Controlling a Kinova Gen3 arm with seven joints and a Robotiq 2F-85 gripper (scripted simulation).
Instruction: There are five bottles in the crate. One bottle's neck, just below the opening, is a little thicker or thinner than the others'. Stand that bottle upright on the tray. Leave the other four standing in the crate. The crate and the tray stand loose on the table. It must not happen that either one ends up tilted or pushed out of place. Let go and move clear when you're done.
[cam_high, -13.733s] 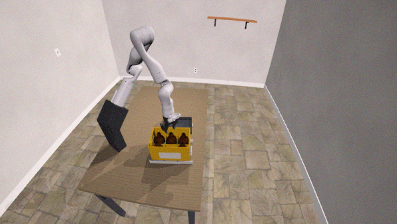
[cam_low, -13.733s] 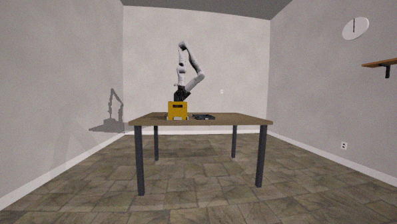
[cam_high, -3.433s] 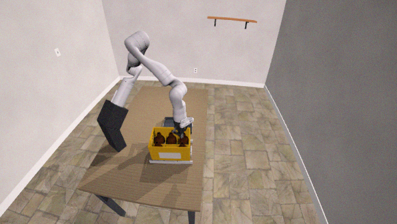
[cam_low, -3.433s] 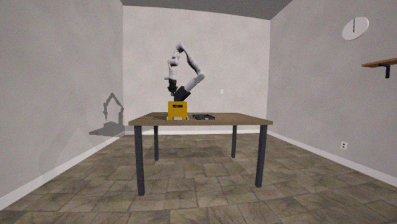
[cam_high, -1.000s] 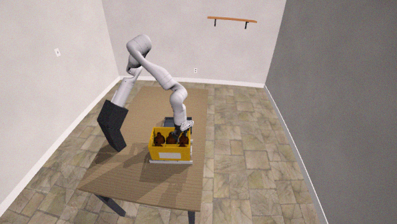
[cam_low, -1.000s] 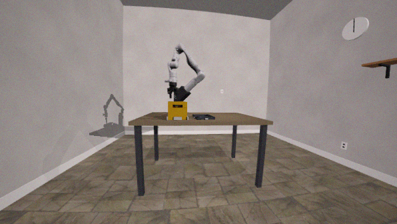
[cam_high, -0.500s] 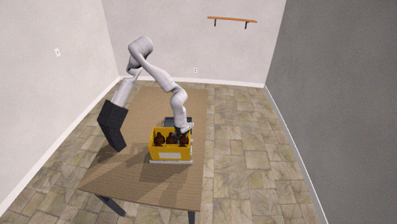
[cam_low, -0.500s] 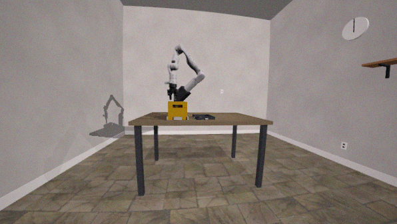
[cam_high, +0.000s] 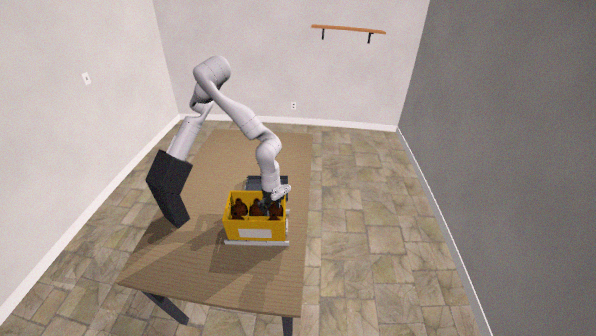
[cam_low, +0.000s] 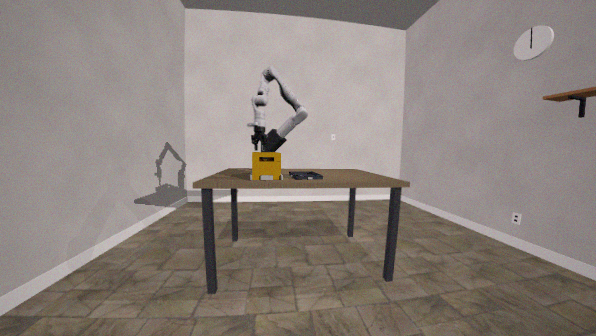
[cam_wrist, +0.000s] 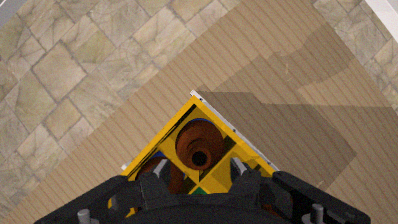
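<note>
Now: hand 12 cm above the yellow crate, 9 cm past it and 3 cm to the right of it. From my hand the other things lie so: dark grey tray: 32 cm to the left, 19 cm below, 12 cm behind.
</note>
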